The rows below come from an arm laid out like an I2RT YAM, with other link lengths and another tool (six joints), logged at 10 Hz.
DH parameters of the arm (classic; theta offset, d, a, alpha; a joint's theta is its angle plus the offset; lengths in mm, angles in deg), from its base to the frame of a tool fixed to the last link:
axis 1: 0 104.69 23.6 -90
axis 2: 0 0 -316.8 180
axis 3: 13.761 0 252.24 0
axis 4: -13.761 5.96 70.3 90
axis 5: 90 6.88 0 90
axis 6: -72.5 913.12 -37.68 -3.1
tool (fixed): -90 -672.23 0 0
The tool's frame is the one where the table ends.
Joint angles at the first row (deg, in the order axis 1, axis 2, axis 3, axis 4, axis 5, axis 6):
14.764 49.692 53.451 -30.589 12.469 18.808
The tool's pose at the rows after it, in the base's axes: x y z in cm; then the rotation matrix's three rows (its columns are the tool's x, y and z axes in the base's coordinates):
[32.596, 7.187, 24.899], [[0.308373, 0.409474, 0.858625], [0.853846, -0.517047, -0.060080], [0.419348, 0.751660, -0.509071]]
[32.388, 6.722, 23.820], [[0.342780, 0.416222, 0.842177], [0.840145, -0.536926, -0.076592], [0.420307, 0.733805, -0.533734]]
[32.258, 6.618, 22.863], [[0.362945, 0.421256, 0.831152], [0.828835, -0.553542, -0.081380], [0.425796, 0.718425, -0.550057]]
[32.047, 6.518, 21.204], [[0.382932, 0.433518, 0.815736], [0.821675, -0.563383, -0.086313], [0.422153, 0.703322, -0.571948]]
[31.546, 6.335, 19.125], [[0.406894, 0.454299, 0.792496], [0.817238, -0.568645, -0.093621], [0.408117, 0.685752, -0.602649]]
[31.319, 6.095, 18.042], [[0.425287, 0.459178, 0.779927], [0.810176, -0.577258, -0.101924], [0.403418, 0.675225, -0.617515]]
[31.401, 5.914, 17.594], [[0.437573, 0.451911, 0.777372], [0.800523, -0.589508, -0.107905], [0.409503, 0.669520, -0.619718]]
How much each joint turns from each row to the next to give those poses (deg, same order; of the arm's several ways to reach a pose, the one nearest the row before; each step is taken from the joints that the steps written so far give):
-0.437 1.004 -0.459 -1.640 0.809 1.923
-0.394 0.088 -0.897 -0.764 0.436 1.530
-0.042 0.000 -1.267 0.131 0.133 1.356
-0.044 0.001 -2.381 0.809 0.066 0.984
-0.043 -0.001 -2.602 0.305 0.087 0.809
-0.174 0.001 -1.465 0.308 0.198 0.743
-0.221 0.022 -0.982 0.829 0.173 0.786

